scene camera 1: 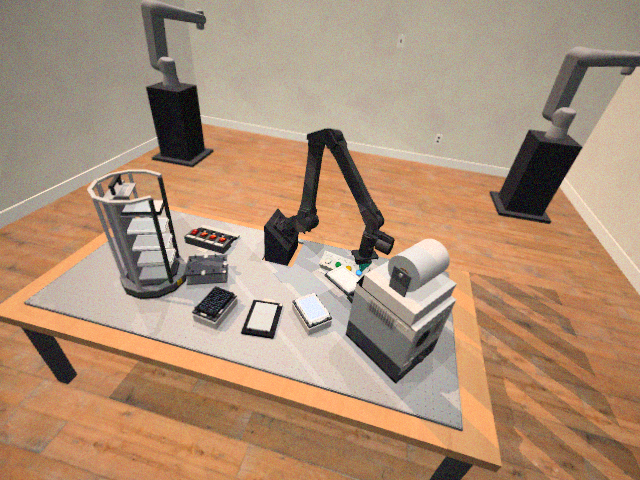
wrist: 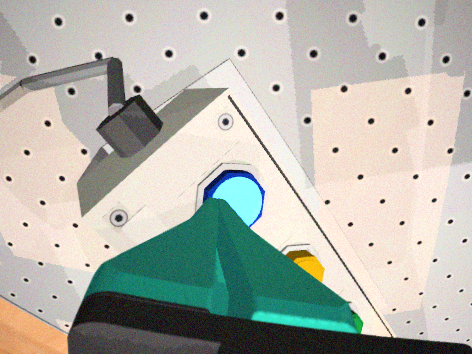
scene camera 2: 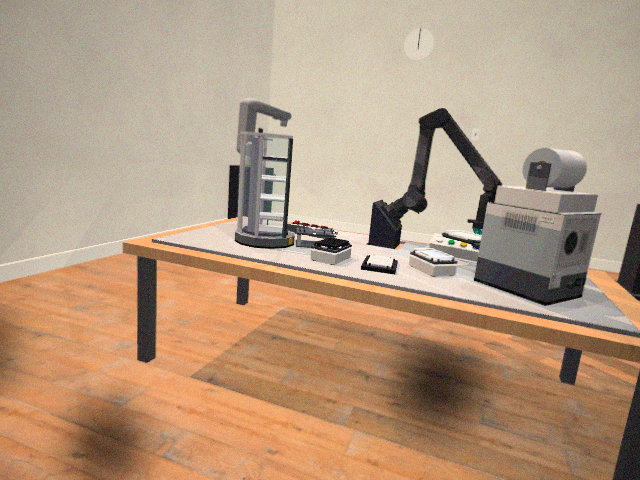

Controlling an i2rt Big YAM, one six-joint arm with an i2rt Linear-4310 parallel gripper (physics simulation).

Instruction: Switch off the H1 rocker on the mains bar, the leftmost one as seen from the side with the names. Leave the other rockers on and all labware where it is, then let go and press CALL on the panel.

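Places are measured from the arm's base along level axes (x ahead, y right, z down), in centimetres.
Where they show: gripper, fingertip midpoint: (scene camera 1: 360, 271) (wrist: 213, 212); arm's base at its link origin: (scene camera 1: 283, 229) (scene camera 2: 389, 215).
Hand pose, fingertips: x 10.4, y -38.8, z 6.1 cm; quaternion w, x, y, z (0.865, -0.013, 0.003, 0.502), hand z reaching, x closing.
Observation:
Things, the pixels of their top centre, and the offset from my fingertips. "spot": a spot on its surface instead.
- panel at its top centre: (scene camera 2: 459, 238) (scene camera 1: 345, 260) dx -3.4, dy +7.4, dz -1.2 cm
- blue CALL button at its top centre: (wrist: 230, 216) (scene camera 1: 359, 271) dx +0.3, dy +0.6, dz -0.1 cm
- yellow button at its top centre: (wrist: 298, 295) dx -0.7, dy +5.5, dz -0.3 cm
- green button at its top centre: (wrist: 343, 347) dx -1.8, dy +10.3, dz -0.3 cm
- tall grey instrument at its top centre: (scene camera 1: 420, 247) (scene camera 2: 554, 149) dx +28.6, dy -15.2, dz -38.5 cm
- flat holder at its top centre: (scene camera 2: 380, 259) (scene camera 1: 262, 315) dx +31.9, dy +33.5, dz +4.7 cm
- dark rack at its top centre: (scene camera 2: 332, 241) (scene camera 1: 214, 300) dx +33.7, dy +51.8, dz +0.2 cm
- shelf tower at a spot on its surface: (scene camera 2: 261, 240) (scene camera 1: 145, 293) spot: dx +34.8, dy +80.4, dz +4.0 cm
My gripper (scene camera 1: 364, 264) (scene camera 2: 478, 230) (wrist: 213, 212) is shut with nothing between its green fingers. It points down at the panel (scene camera 1: 326, 261) (scene camera 2: 437, 240) (wrist: 170, 185), its tips over the edge of the blue CALL button (scene camera 1: 358, 272) (wrist: 242, 198). The button glows light blue. The fingers partly cover the yellow button (wrist: 311, 265) and green button (wrist: 357, 322) in the wrist view; the button names are hidden there. The mains bar (scene camera 1: 207, 244) (scene camera 2: 312, 230) lies far off at the back left with red rockers. Its names and each rocker's position are too small to tell.
A plate (scene camera 1: 342, 279) lies close beside the panel. A tall grey instrument (scene camera 1: 379, 322) (scene camera 2: 527, 242) with a roll on top stands near the gripper. Labware stands in front: a plate (scene camera 1: 312, 308), a flat holder (scene camera 1: 248, 330) and a dark rack (scene camera 1: 216, 302). A shelf tower (scene camera 1: 149, 290) (scene camera 2: 261, 240) stands left.

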